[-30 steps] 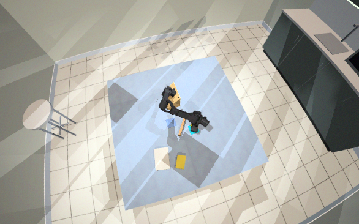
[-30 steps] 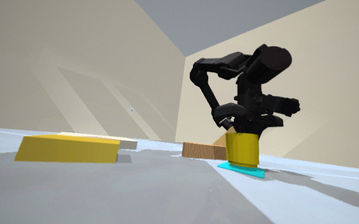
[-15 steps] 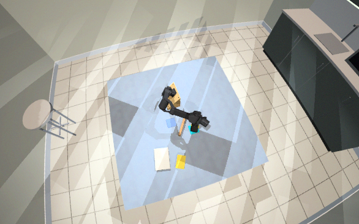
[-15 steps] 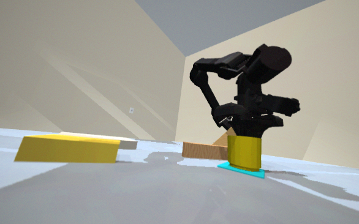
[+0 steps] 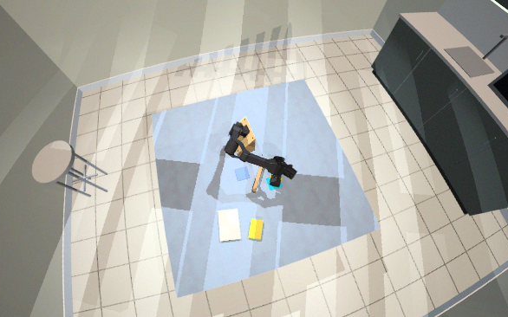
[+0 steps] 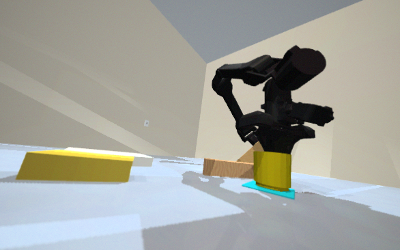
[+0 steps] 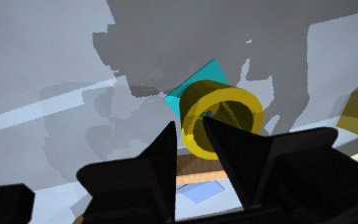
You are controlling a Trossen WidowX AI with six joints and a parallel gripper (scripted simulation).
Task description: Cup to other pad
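The yellow cup lies 2 cm ahead of my gripper tip, 1 cm to the right of it and 1 cm below it. The rest, counted from my gripper tip: cyan pad (2 cm ahead, 2 cm to the right, 6 cm below); then blue pad (11 cm behind, 18 cm to the right, 6 cm below); then wooden bar (4 cm behind, 10 cm to the right, 4 cm below).
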